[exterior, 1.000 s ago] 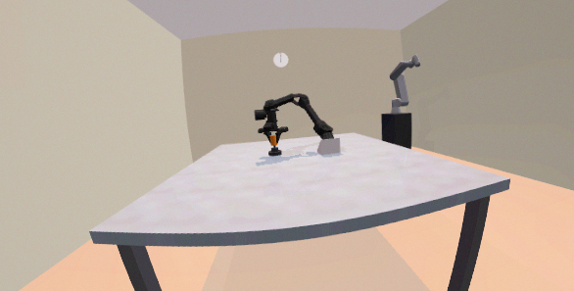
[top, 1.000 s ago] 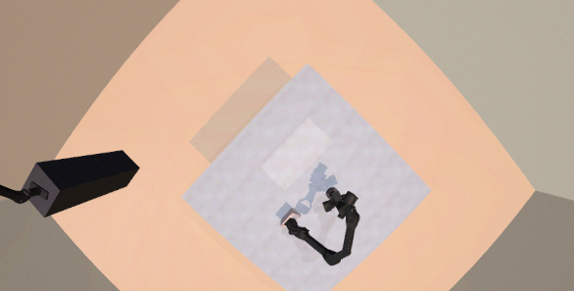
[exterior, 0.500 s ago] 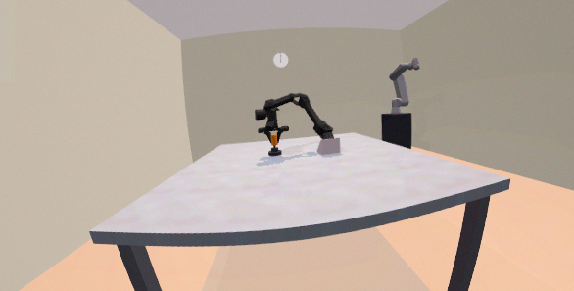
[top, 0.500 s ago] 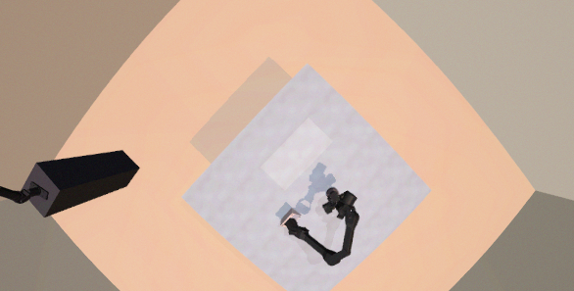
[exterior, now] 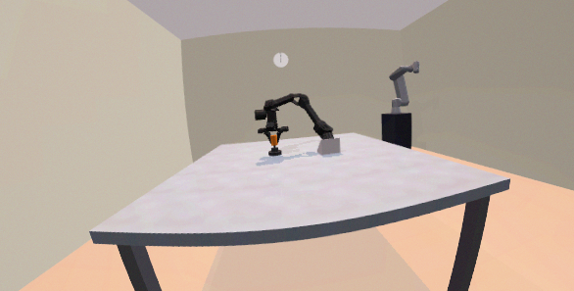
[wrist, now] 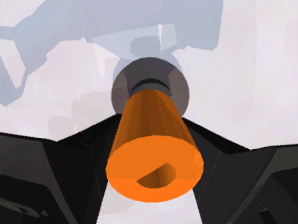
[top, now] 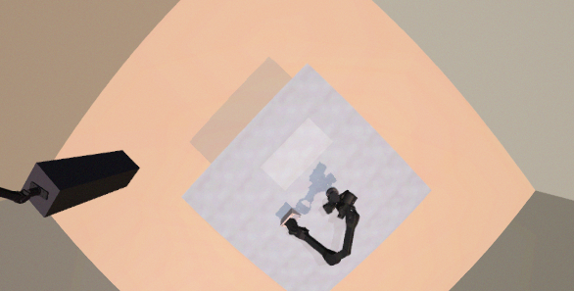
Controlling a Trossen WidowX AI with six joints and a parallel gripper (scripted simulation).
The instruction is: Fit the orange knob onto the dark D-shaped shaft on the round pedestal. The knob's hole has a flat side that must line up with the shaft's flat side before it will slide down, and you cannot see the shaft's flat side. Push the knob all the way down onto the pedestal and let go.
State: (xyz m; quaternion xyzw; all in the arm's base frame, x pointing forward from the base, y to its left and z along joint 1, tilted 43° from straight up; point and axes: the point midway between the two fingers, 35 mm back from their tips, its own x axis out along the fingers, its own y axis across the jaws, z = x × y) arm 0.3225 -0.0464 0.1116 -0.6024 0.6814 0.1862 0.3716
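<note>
Now: the orange knob 20 mm above my gripper tip. The rest, counted from my gripper tip: round dark pedestal (40 mm below).
</note>
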